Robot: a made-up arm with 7 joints.
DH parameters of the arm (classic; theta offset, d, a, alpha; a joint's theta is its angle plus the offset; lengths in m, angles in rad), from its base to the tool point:
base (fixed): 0 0.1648 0 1.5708
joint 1: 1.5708 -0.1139 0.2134 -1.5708
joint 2: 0 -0.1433 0.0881 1.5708
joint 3: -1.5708 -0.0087 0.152 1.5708
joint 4: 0 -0.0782 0.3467 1.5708
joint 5: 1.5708 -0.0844 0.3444 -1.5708
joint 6: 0 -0.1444 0.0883 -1.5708
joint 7: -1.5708 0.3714 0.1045 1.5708
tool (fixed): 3.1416 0.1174 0 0
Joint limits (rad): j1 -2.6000..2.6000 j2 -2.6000..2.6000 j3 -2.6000..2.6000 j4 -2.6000..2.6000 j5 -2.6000..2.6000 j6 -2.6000..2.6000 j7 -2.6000..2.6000
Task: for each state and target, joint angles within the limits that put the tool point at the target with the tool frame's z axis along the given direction. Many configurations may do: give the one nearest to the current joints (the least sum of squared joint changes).
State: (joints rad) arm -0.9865 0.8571 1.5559 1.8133 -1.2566 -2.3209 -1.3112
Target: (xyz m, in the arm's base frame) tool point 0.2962 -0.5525 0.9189 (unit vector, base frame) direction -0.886 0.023 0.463
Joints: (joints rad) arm -0.7859 0.7750 1.8114 2.0086 -1.8625 -2.3971 -1.4760
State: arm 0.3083 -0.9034 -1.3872 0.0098 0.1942 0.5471 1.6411
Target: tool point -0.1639 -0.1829 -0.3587 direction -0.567 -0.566 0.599
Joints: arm 0.4898 -0.7022 -1.9773 0.2502 -0.2203 0.2961 1.9975
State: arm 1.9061 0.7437 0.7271 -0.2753 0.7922 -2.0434 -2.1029
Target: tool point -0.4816 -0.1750 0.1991 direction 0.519 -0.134 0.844
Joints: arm 2.5451 0.6622 0.9254 -0.8408 1.3584 -1.3541 -2.5849
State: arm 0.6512 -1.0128 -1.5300 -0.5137 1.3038 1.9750 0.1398
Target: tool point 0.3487 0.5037 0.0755 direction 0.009 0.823 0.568
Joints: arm 0.0251 -0.9667 -1.2879 -0.2192 0.6925 1.2403 -0.4851
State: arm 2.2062 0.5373 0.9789 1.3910 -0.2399 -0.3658 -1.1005
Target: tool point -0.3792 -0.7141 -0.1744 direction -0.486 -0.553 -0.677
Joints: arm 2.4449 0.5365 0.4776 1.4595 -0.5297 -0.3876 -1.6842
